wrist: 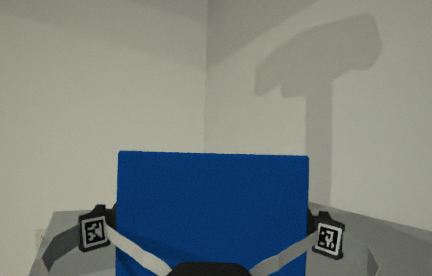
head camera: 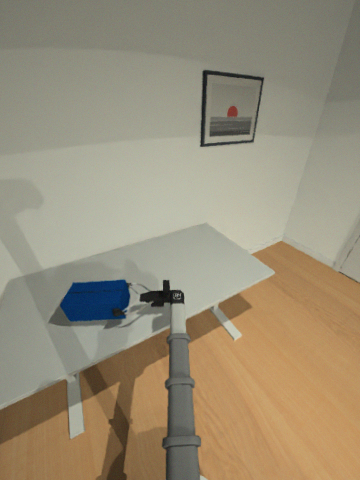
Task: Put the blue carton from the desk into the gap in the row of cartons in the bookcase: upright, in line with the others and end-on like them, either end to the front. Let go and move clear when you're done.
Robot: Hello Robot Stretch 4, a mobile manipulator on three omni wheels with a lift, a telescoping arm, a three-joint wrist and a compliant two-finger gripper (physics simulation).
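Note:
The blue carton [head camera: 92,304] [wrist: 212,182] lies lengthwise over the left part of the grey desk [head camera: 200,255] in the head view, with a shadow around its lower edge. I cannot tell whether it is fully clear of the desk top. My gripper [head camera: 125,299] [wrist: 212,218] is shut on the carton's near end, with one fingertip pad against each side. In the wrist view the carton's end face fills the lower middle and hides what lies behind it. The bookcase and its row of cartons do not show in either view.
The desk stands against a pale wall with a framed picture [head camera: 232,107] above its right part. Desk legs [head camera: 75,407] [head camera: 226,322] stand on the wooden floor [head camera: 280,380]. The telescoping arm [head camera: 180,400] reaches over the desk's front edge. A room corner shows behind the carton in the wrist view.

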